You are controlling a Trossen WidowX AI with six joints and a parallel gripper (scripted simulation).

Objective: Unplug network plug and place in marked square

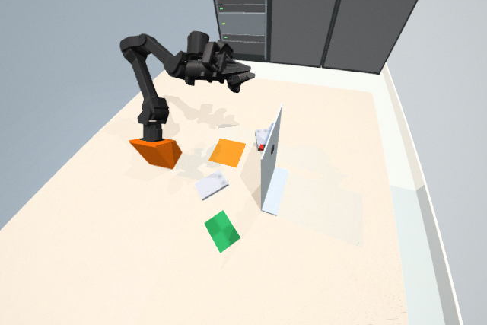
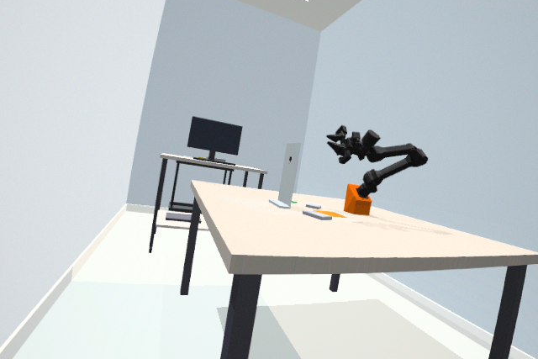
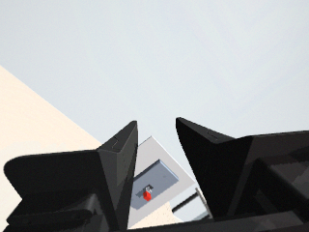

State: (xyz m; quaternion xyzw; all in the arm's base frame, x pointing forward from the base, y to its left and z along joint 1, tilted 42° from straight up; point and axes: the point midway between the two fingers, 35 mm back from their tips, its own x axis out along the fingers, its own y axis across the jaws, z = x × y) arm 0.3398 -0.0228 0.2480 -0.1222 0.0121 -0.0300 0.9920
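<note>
The network plug lies 8 cm ahead of my gripper tip, 15 cm to the right of it and 11 cm below it. Also, from my gripper tip: upright panel 10 cm ahead, 15 cm to the right, 20 cm below; green square 1 cm behind, 33 cm to the right, 34 cm below; orange marked square 11 cm behind, 5 cm to the right, 34 cm below.
</note>
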